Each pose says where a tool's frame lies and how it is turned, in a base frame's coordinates. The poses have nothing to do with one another.
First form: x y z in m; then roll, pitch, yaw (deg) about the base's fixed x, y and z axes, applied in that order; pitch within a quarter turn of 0, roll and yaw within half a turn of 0.
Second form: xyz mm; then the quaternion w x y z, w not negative. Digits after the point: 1 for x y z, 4 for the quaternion.
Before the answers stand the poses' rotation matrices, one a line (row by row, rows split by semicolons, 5 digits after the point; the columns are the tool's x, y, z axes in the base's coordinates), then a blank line. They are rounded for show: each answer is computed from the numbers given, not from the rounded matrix.
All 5 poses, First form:
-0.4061 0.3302 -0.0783 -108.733 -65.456 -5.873
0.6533 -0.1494 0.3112 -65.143 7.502 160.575
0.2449 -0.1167 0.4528 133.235 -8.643 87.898
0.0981 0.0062 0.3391 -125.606 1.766 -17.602
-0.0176 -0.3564 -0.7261 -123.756 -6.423 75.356
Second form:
0.41321 0.82407 0.38751; -0.04250 -0.40762 0.91216; 0.90964 -0.39339 -0.13341
-0.93501 -0.02808 -0.35352; 0.32973 -0.43583 -0.83746; -0.13056 -0.89959 0.41676
0.03626 0.68052 0.73184; 0.98798 -0.13454 0.07615; 0.15028 0.72028 -0.67721
0.95273 -0.19994 0.22876; -0.30226 -0.54737 0.78040; -0.03082 -0.81265 -0.58193
0.25123 0.56112 -0.78869; 0.96144 -0.05049 0.27033; 0.11187 -0.82619 -0.55217

-406.1 330.2 -78.3 0.4670 -0.6990 -0.2795 -0.4640
653.3 -149.4 311.2 0.1072 -0.1450 -0.5202 0.8348
244.9 -116.7 452.8 0.2369 0.6797 0.6137 0.3244
98.1 6.2 339.1 0.4537 -0.8778 0.1430 -0.0564
-17.6 -356.4 -726.1 0.4027 -0.6808 -0.5591 0.2485

